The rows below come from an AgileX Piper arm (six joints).
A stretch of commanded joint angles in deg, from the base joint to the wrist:
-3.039 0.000 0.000 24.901 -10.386 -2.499
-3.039 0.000 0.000 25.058 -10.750 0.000
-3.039 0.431 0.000 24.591 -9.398 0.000
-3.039 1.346 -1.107 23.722 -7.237 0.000
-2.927 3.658 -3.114 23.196 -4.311 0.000
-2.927 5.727 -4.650 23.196 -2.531 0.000
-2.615 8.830 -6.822 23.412 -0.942 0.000
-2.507 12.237 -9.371 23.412 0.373 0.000
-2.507 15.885 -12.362 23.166 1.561 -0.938
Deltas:
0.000 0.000 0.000 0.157 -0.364 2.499
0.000 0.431 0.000 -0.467 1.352 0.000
0.000 0.915 -1.107 -0.869 2.161 0.000
0.112 2.312 -2.007 -0.526 2.926 0.000
0.000 2.069 -1.536 0.000 1.780 0.000
0.312 3.103 -2.172 0.216 1.589 0.000
0.108 3.407 -2.549 0.000 1.315 0.000
0.000 3.648 -2.991 -0.246 1.188 -0.938

